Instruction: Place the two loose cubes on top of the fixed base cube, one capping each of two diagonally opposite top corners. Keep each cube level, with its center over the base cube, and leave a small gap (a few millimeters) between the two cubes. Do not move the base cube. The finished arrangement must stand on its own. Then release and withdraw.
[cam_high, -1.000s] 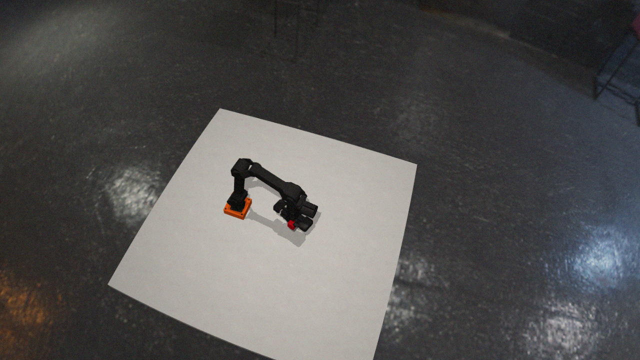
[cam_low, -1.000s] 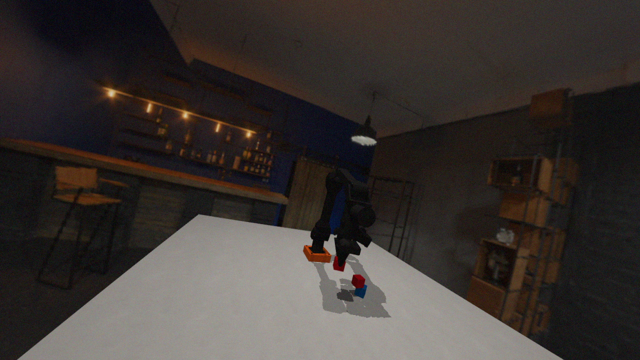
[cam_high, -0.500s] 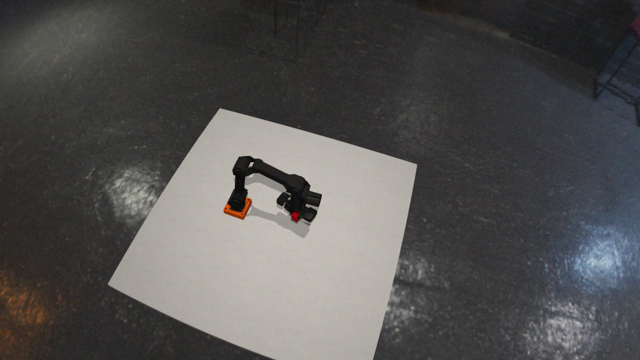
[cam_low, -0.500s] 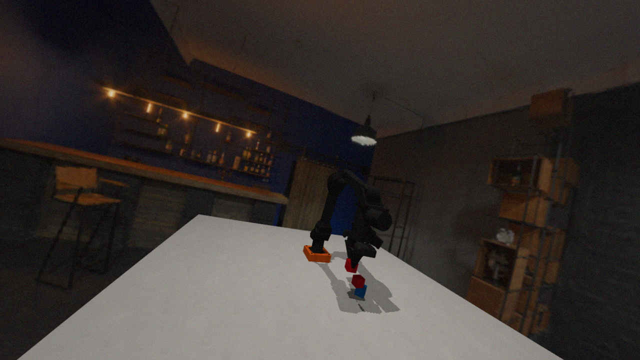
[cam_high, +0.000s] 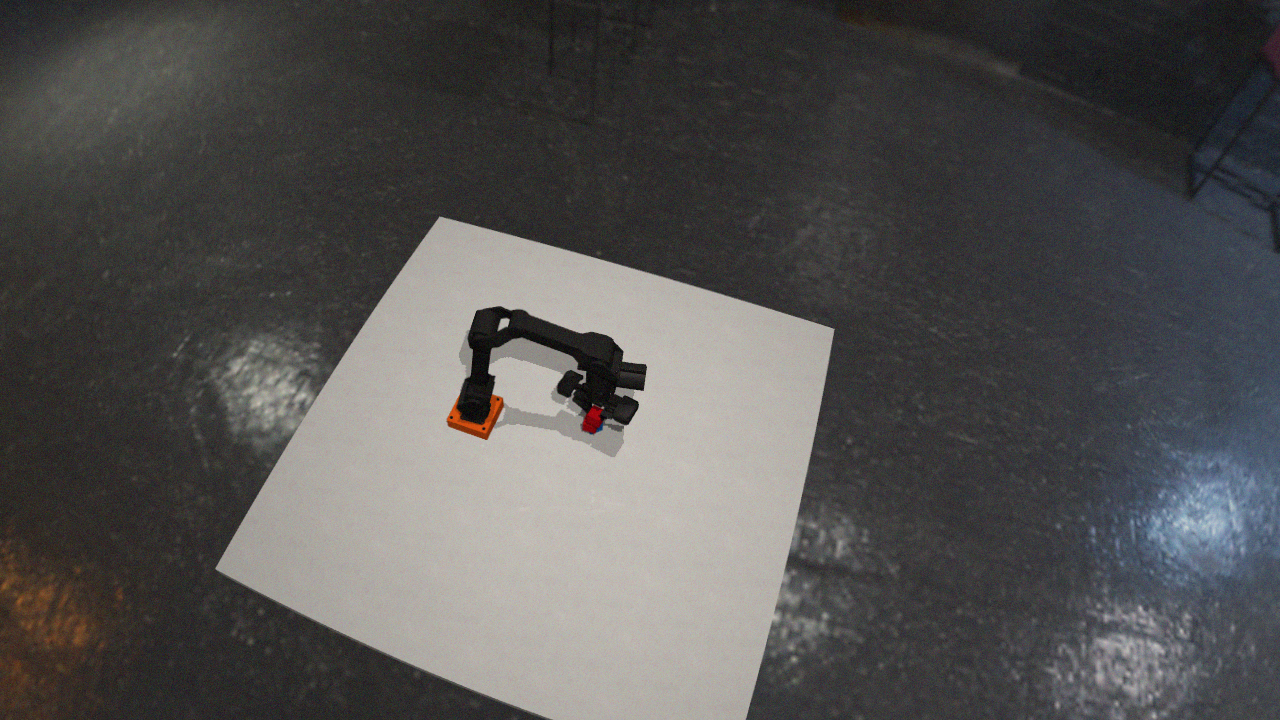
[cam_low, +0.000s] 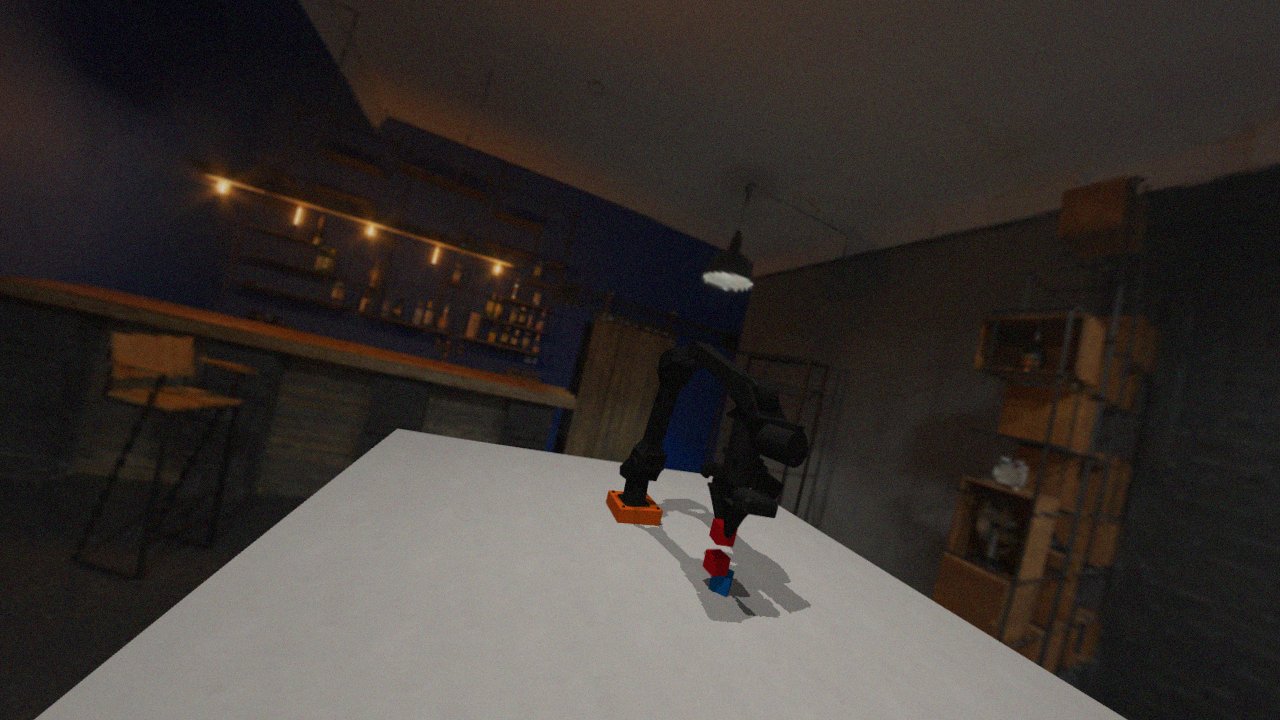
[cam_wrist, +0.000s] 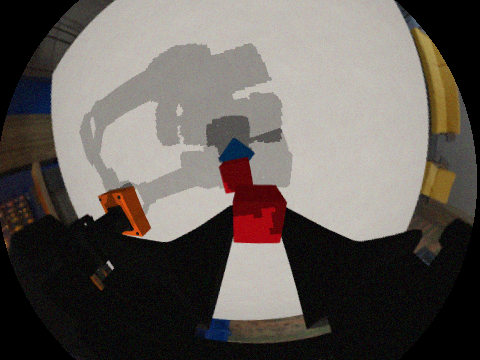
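Right now my gripper tip is 10 cm above the blue base cube, 4 cm to the right of it and 1 cm past it.
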